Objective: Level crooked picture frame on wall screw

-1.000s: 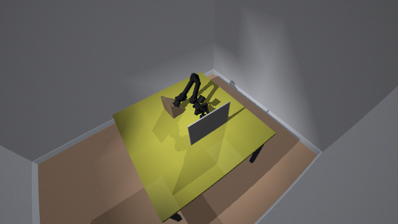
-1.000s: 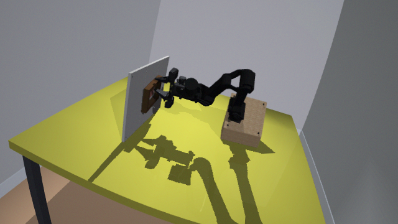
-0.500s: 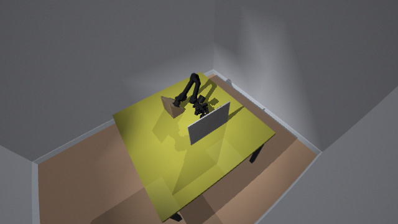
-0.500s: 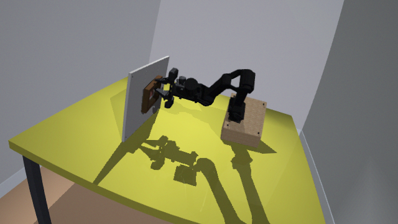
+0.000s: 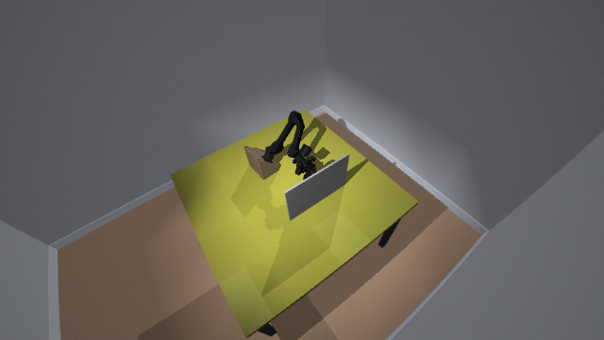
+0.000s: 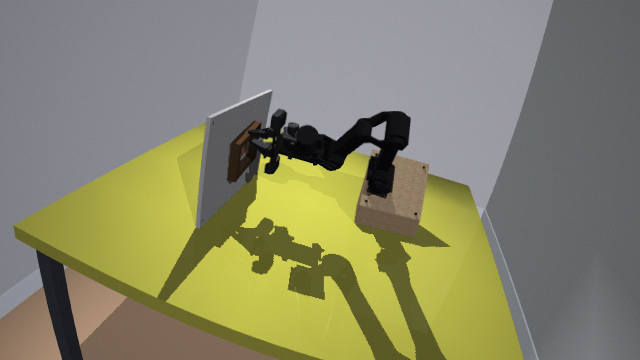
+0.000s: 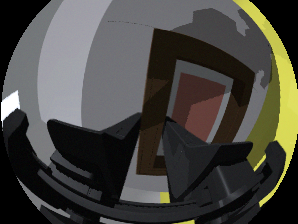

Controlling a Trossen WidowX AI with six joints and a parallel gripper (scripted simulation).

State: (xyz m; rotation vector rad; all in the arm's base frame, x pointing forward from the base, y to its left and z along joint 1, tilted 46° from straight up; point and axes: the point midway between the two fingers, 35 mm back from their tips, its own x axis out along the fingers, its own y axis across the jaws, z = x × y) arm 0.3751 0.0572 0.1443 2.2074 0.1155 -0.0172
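Right now the picture frame is 10 mm ahead of my gripper tip, 10 mm to the right of it and 50 mm below it. Also, from my gripper tip: wall panel 20 mm ahead, 10 mm to the right, 60 mm below.
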